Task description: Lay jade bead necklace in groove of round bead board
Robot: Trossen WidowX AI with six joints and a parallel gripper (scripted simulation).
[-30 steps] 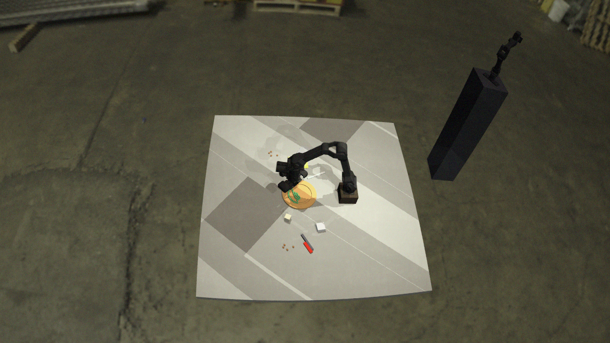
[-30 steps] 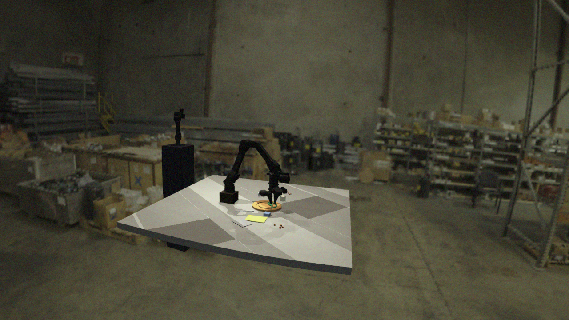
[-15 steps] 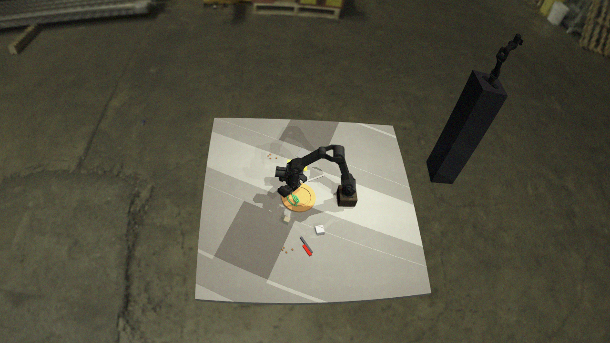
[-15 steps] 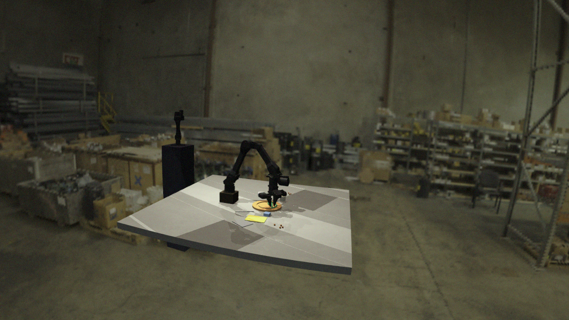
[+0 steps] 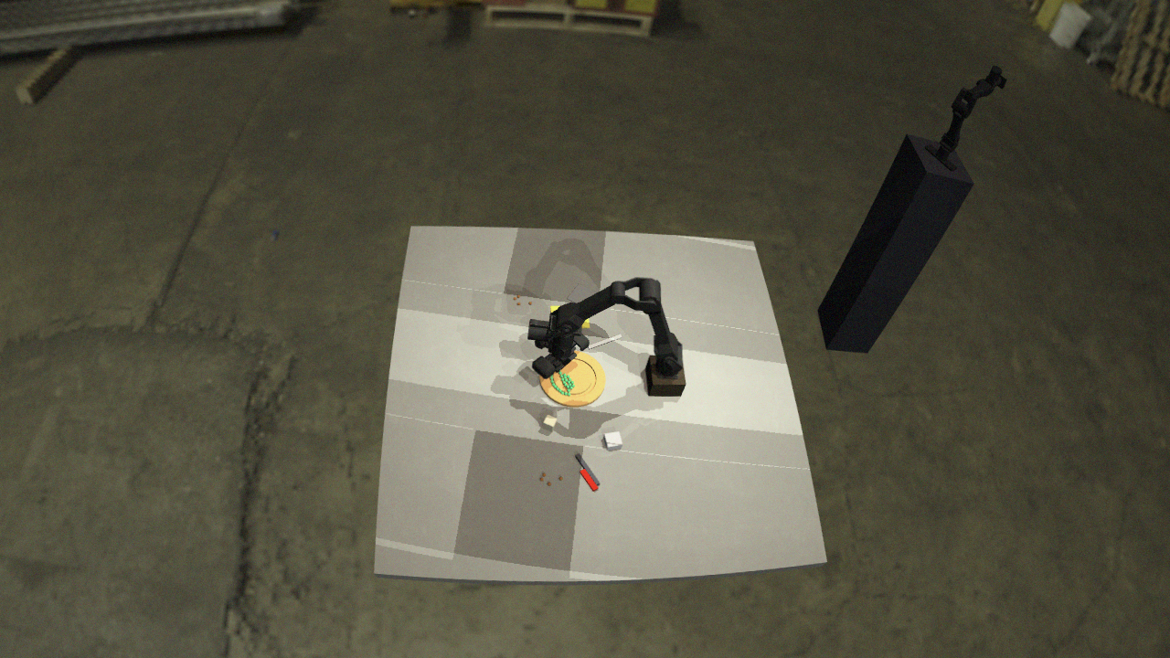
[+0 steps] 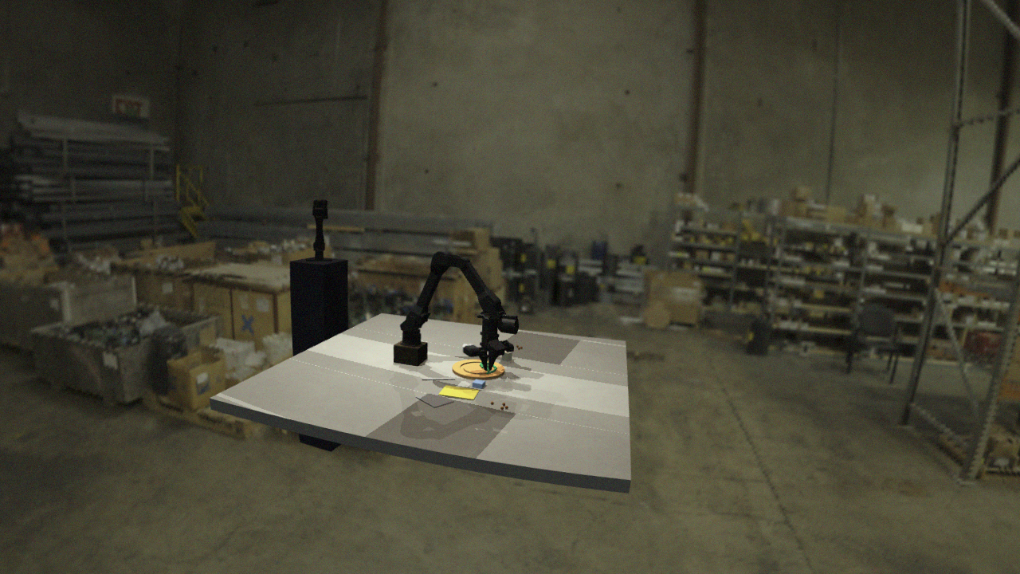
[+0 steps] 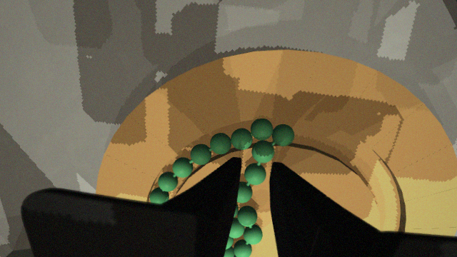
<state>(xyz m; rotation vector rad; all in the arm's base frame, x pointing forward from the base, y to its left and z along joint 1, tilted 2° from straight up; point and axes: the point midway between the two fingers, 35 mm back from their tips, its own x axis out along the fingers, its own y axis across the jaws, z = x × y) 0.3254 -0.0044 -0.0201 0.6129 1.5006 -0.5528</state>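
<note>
My gripper tip is now 10 mm short of the blue block, 130 mm to the left of it and 10 mm above it. From my gripper tip the other things lie so: yellow pad: 30 mm behind, 220 mm to the right, 10 mm below; then white strip: 140 mm behind, 130 mm to the right, 10 mm below; then cream cube: 20 mm ahead, 190 mm to the left.
</note>
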